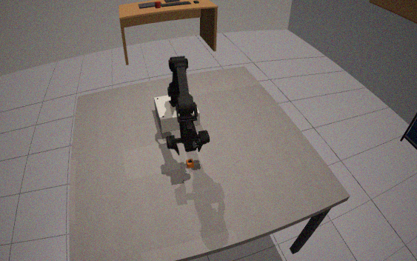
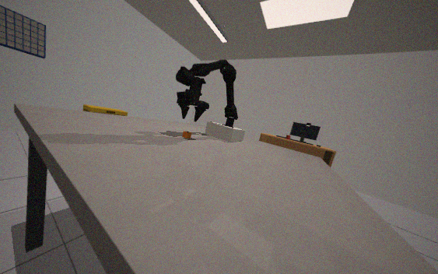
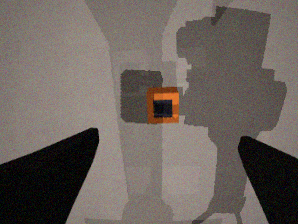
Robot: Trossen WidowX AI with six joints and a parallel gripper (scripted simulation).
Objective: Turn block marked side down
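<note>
Now: the block 7 cm below my gripper tip.
</note>
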